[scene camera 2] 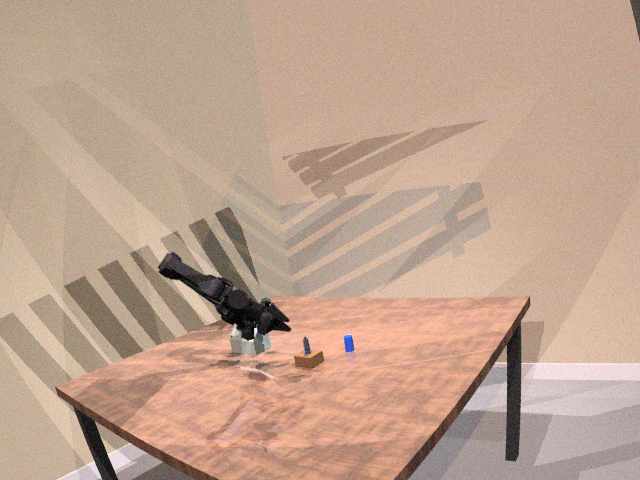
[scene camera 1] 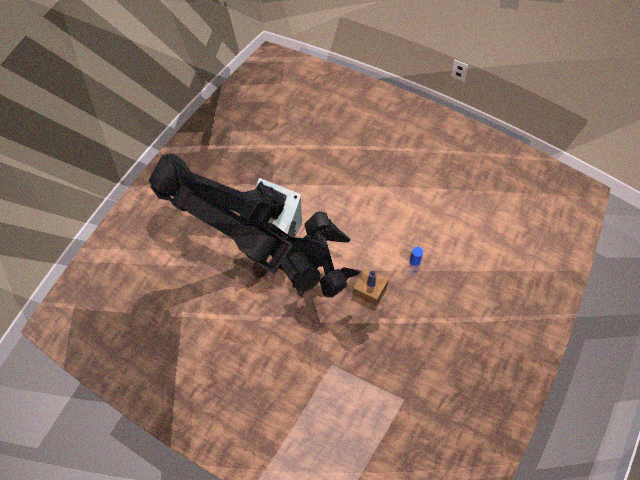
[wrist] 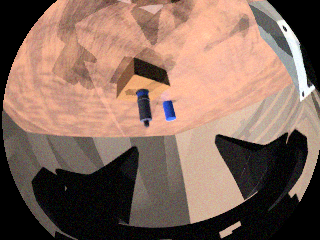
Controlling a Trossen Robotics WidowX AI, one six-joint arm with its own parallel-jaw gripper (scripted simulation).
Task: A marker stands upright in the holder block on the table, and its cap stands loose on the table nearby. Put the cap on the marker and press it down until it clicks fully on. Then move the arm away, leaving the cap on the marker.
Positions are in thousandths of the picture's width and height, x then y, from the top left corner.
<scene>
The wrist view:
my gripper: 558,606
holder block: 427,277
</scene>
